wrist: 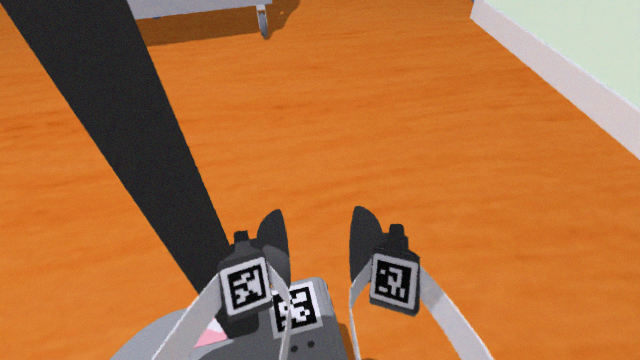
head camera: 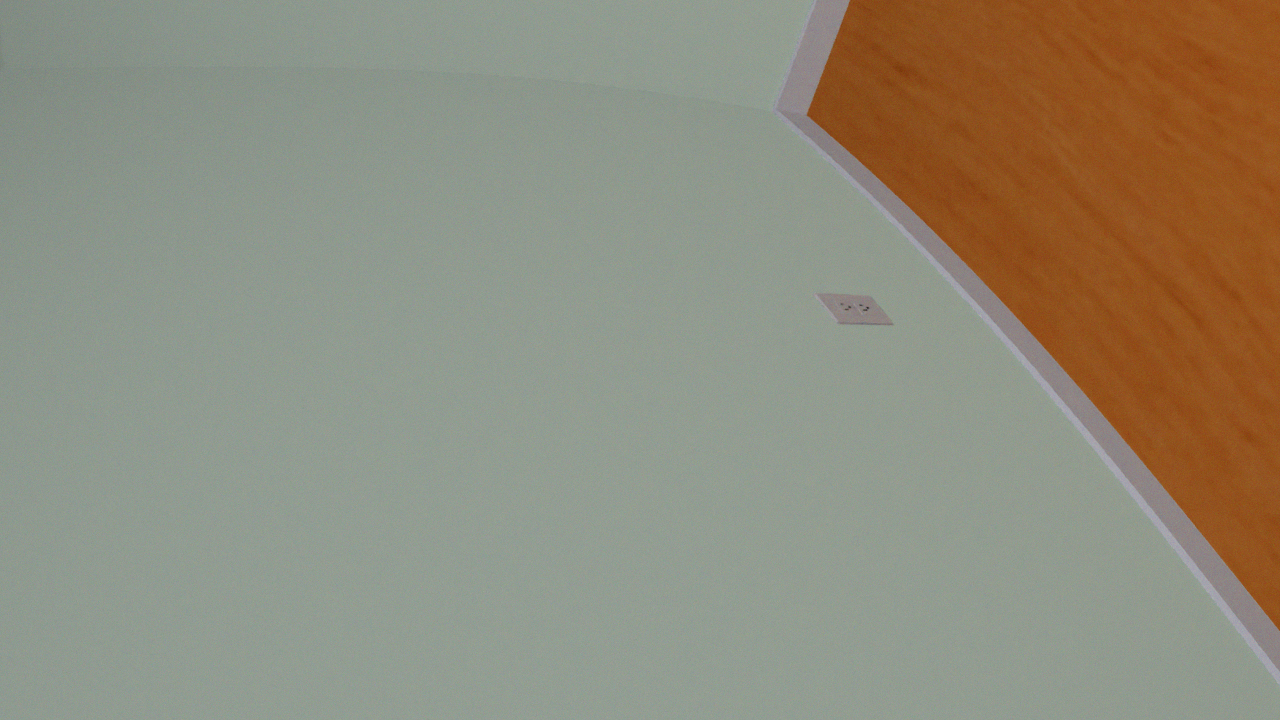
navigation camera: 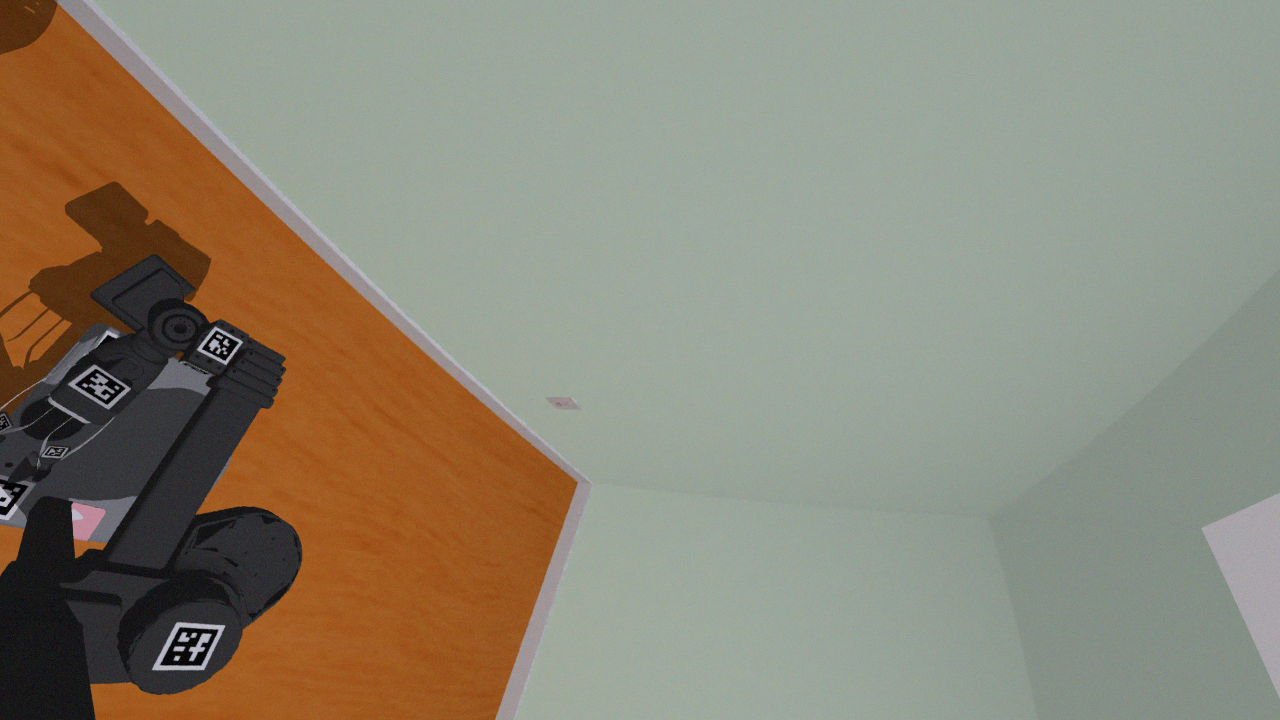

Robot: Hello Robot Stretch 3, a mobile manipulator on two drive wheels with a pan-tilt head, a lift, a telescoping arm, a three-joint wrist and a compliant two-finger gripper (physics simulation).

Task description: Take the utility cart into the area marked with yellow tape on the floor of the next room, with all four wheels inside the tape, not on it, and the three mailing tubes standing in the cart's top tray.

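Frame: origin at the robot's base, x ahead, y left, z up, level; millimetres.
Seen in the pictures: gripper, fingertip midpoint: (wrist: pixel 319 234); robot's base at its link origin: (navigation camera: pixel 58 414).
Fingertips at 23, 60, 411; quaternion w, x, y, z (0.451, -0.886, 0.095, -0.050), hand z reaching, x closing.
Note:
Offsets run from my fingertips to a thing's top centre, as dx, dy, dz. "spot": to the spot under its first point.
The lower edge of the utility cart (wrist: pixel 200 9) shows at the top left of the wrist view, a light grey panel with one small caster wheel {spot: +70, +1266, -336} (wrist: pixel 262 22) on the wood floor. The cart's tray and the mailing tubes do not show in the three views. The yellow tape does not show either. My gripper (wrist: pixel 319 234) is open and empty, low over my own base in the wrist view, with floor between it and the cart. In the navigation camera view the folded wrist and gripper are at the left, partly cut off by the edge.
A pale green wall (head camera: pixel 447 402) (navigation camera: pixel 805 268) with a white baseboard (head camera: pixel 1029 349) (navigation camera: pixel 358 286) fills much of the head and navigation views. It carries a socket plate {-975, -573, +46} (head camera: pixel 854 308) (navigation camera: pixel 563 403). A wall corner shows in both. The black mast (wrist: pixel 115 125) crosses the wrist view's left side.

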